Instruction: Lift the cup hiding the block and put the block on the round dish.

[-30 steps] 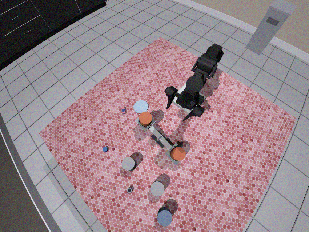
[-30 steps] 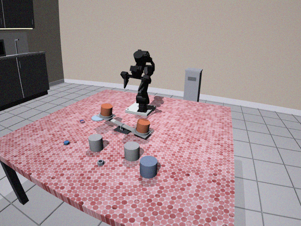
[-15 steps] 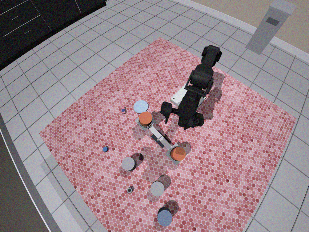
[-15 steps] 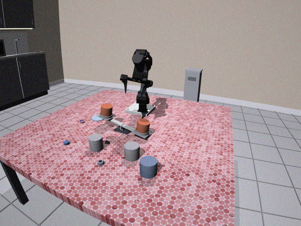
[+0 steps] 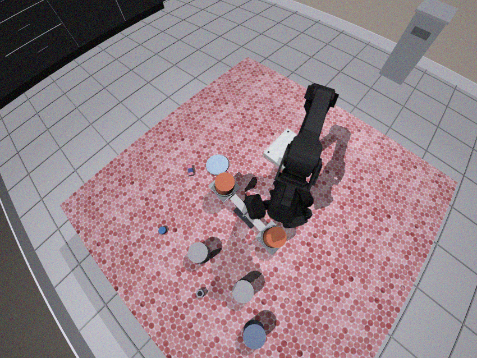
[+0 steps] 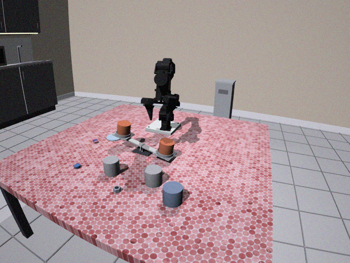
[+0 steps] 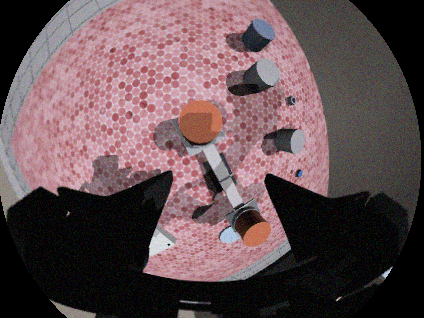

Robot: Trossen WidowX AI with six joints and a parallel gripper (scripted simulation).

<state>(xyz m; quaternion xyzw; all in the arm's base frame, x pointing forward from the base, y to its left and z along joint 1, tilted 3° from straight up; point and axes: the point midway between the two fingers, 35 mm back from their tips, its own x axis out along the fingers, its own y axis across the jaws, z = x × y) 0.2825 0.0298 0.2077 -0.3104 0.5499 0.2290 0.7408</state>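
My gripper tip is 3 cm short of the grey block, 4 cm to the right of it and 14 cm above it. From my gripper tip the other things lie so: blue-and-red piece 5 cm behind, 40 cm to the right, 17 cm below; then round dish 13 cm behind, 32 cm to the right, 18 cm below; then nut 33 cm ahead, 9 cm to the right, 17 cm below.
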